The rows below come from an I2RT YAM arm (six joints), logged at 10 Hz.
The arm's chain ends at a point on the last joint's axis. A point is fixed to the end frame.
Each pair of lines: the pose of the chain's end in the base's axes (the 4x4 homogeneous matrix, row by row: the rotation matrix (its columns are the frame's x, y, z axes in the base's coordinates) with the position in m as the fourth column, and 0 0 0 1 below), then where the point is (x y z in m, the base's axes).
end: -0.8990 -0.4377 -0.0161 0.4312; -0.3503 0.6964 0.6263 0.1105; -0.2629 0.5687 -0.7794 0.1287; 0 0 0 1
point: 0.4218 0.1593 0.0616
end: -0.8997 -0.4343 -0.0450 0.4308; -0.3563 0.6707 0.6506 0.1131; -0.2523 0.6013 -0.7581 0.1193; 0 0 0 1
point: 0.4190 0.1639 0.0541
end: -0.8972 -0.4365 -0.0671 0.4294; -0.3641 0.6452 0.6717 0.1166; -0.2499 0.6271 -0.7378 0.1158; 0 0 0 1
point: 0.4158 0.1691 0.0523
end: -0.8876 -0.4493 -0.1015 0.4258; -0.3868 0.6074 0.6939 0.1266; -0.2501 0.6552 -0.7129 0.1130; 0 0 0 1
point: 0.4094 0.1807 0.0516
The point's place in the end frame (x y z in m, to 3 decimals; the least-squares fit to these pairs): 0.009 0.000 0.083
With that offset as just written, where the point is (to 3 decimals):
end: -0.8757 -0.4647 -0.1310 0.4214; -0.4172 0.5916 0.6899 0.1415; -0.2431 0.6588 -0.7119 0.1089; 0 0 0 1
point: 0.403 0.195 0.048
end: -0.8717 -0.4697 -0.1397 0.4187; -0.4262 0.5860 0.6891 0.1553; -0.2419 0.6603 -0.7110 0.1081; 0 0 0 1
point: 0.399 0.209 0.047
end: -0.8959 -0.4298 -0.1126 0.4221; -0.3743 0.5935 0.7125 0.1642; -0.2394 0.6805 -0.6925 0.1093; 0 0 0 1
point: 0.405 0.220 0.050
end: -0.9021 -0.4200 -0.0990 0.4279; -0.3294 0.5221 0.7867 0.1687; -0.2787 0.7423 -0.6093 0.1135; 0 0 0 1
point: 0.412 0.231 0.060
